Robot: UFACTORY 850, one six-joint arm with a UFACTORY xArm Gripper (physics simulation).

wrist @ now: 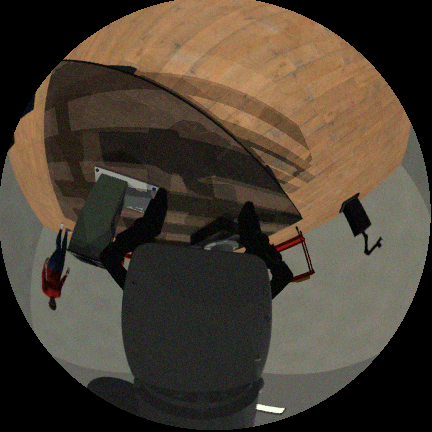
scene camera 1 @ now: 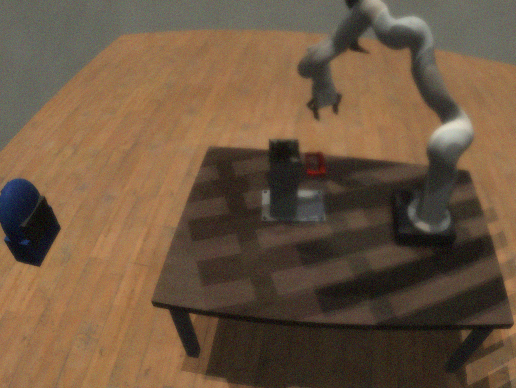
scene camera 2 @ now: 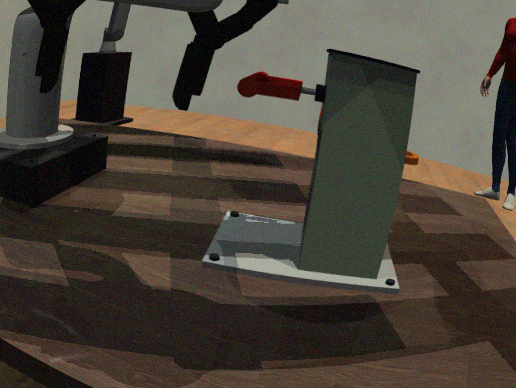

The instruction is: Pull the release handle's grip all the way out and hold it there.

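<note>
The release handle's red grip (scene camera 1: pixel 316 173) (scene camera 2: pixel 280 87) is a loop that sticks out level from the tall green-grey housing (scene camera 1: pixel 284 185) (scene camera 2: pixel 357 175) (wrist: pixel 100 215) on a short grey rod (scene camera 2: pixel 309 91). The housing stands on a bolted metal plate (scene camera 1: pixel 312 207) (scene camera 2: pixel 260 235) (wrist: pixel 134 201). My gripper (scene camera 1: pixel 326 114) (scene camera 2: pixel 113 99) (wrist: pixel 204 203) is open and empty. In scene camera 2 the grip lies between the nearer finger and the housing, apart from both fingers. In the wrist view the grip is mostly hidden behind the left finger and gripper body.
The arm's black base (scene camera 1: pixel 425 235) (scene camera 2: pixel 55 167) is bolted to the wooden table (scene camera 1: pixel 235 295) (scene camera 2: pixel 150 340). A person (scene camera 2: pixel 504 100) (wrist: pixel 54 275) stands beyond the housing. A black box (scene camera 2: pixel 102 87) (wrist: pixel 356 216) stands behind the arm. A blue object (scene camera 1: pixel 20 205) is left of the table.
</note>
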